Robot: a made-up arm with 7 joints.
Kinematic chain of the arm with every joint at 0, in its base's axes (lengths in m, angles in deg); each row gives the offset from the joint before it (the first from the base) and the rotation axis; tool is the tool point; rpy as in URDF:
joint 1: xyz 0 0 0.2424 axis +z
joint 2: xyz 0 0 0 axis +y
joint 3: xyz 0 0 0.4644 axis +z
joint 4: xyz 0.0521 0 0 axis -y
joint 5: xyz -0.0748 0 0.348 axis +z
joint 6: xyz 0 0 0 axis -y
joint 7: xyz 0.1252 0 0 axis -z
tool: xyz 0 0 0 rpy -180 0 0
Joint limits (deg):
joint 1: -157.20..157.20
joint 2: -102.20..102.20
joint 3: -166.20..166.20
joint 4: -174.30..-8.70
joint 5: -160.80..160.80
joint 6: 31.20..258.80
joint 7: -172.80..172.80
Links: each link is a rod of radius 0.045 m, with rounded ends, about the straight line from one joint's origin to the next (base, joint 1, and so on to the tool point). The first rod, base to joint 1, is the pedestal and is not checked.
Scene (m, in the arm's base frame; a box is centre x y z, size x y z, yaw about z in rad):
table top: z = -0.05
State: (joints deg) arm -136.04 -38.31 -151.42 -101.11 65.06 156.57 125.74
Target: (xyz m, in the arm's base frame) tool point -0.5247 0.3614 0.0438
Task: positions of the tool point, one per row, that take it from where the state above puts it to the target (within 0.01 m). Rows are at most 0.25 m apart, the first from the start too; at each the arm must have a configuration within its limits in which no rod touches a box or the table.
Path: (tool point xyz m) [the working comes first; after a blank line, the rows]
Joints at the target: -67.76 -71.25 -125.81 -108.96 62.03 142.15 125.74
Straight joint move there: clear.

1: 0.2076 0.6600 0.2765
2: -0.0037 0.6860 0.2030
3: -0.2123 0.6387 0.1388
4: -0.3926 0.5254 0.0855
5: -0.5247 0.3614 0.0438

